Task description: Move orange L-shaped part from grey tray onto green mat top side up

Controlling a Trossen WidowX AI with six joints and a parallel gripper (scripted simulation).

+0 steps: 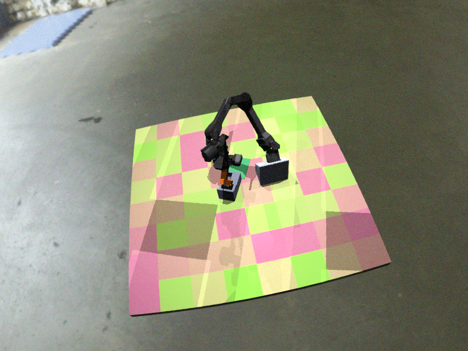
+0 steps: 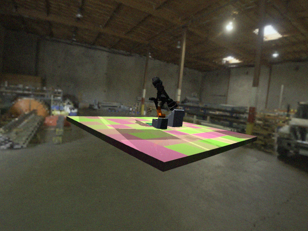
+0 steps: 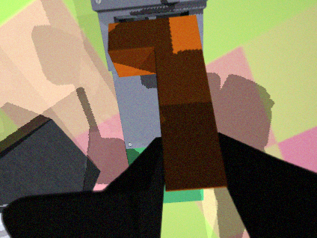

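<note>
Now: gripper tip 17 cm above the green mat, 11 cm to the left of it and 8 cm past it. The rest, counted from my gripper tip: orange L-shaped part: 3 cm to the left, 3 cm below.
</note>
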